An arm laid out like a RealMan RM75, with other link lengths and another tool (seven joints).
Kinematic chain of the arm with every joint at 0, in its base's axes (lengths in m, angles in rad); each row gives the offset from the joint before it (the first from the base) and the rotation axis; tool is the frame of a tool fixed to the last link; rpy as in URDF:
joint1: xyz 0 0 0.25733 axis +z
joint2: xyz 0 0 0 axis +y
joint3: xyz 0 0 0.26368 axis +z
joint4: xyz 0 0 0 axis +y
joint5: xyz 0 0 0.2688 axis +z
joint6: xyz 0 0 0 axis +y
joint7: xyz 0 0 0.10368 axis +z
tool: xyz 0.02 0.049 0.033 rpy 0 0.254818 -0.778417
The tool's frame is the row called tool.
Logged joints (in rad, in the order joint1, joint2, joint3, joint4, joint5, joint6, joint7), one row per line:
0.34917, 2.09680, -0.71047, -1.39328, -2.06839, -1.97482, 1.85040
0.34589, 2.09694, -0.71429, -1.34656, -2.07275, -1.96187, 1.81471
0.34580, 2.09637, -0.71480, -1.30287, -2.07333, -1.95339, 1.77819
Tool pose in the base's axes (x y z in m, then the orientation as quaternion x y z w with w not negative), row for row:
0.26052, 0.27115, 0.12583, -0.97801, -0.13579, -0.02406, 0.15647
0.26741, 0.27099, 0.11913, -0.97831, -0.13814, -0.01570, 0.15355
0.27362, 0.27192, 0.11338, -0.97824, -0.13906, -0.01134, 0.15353
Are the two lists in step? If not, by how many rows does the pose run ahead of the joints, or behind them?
The pose runs 1 row ahead of the joints: the pose in row i belongs to the joints in row i + 1.
